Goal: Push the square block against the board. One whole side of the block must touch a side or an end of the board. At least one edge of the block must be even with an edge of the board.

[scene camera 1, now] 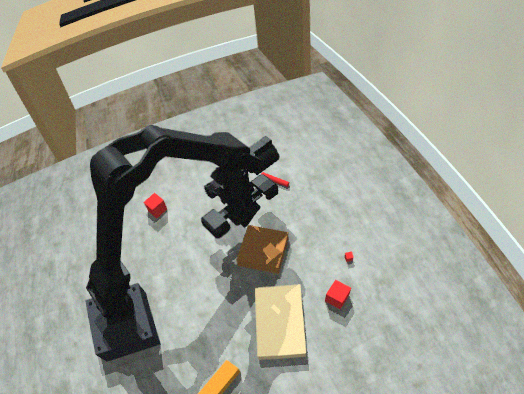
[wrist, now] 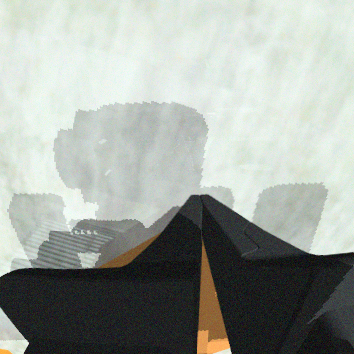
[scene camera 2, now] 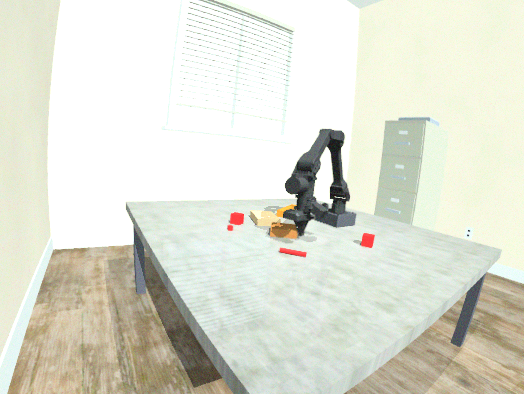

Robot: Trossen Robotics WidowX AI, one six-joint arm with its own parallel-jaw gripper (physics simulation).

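Pixels of known places: gripper, between the fingertips: (scene camera 1: 244,226) (wrist: 198,202) (scene camera 2: 300,235); arm's base, origin of its link: (scene camera 1: 119,309) (scene camera 2: 338,212).
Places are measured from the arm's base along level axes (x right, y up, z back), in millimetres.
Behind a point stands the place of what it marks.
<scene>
The square block (scene camera 1: 262,252) @(y -27, x -44, z -349 mm) (scene camera 2: 283,231) @(y -34, x -100, z -385 mm) (wrist: 212,305) @(y -27, x -87, z -365 mm) is orange-brown, partly in shadow, and lies flat on the table. The board (scene camera 1: 280,325) @(y -27, x 138, z -325 mm) (scene camera 2: 263,218) @(y -27, x 64, z -371 mm) is a pale yellow rectangle. In scene camera 1 it lies below the block, with a gap between them, and the block is turned slightly relative to it. My gripper (scene camera 1: 246,221) @(y -42, x -139, z -336 mm) (scene camera 2: 301,234) @(y -42, x -139, z -336 mm) (wrist: 198,202) @(y -42, x -139, z -336 mm) is shut and empty, pointing down close beside the block at its upper-left corner in scene camera 1. Whether the fingertips touch the block is unclear. In the wrist view, the fingers hide most of the block.
Red cubes stand left (scene camera 1: 155,205) @(y -16, x -269, z -135 mm) (scene camera 2: 368,240) @(y -31, x -299, z -147 mm) and right (scene camera 1: 338,294) @(y -16, x 123, z -462 mm) (scene camera 2: 237,218) @(y -30, x 95, z -475 mm) in scene camera 1. A tiny red cube (scene camera 1: 349,257) @(y -40, x 39, z -531 mm) (scene camera 2: 230,227) @(y -45, x 26, z -536 mm) is near the right one. A red rod (scene camera 1: 276,180) @(y -44, x -247, z -459 mm) (scene camera 2: 293,252) @(y -47, x -262, z -460 mm) lies beyond the gripper. An orange bar (scene camera 1: 221,378) @(y -25, x 208, z -174 mm) (scene camera 2: 286,210) lies near the board.
</scene>
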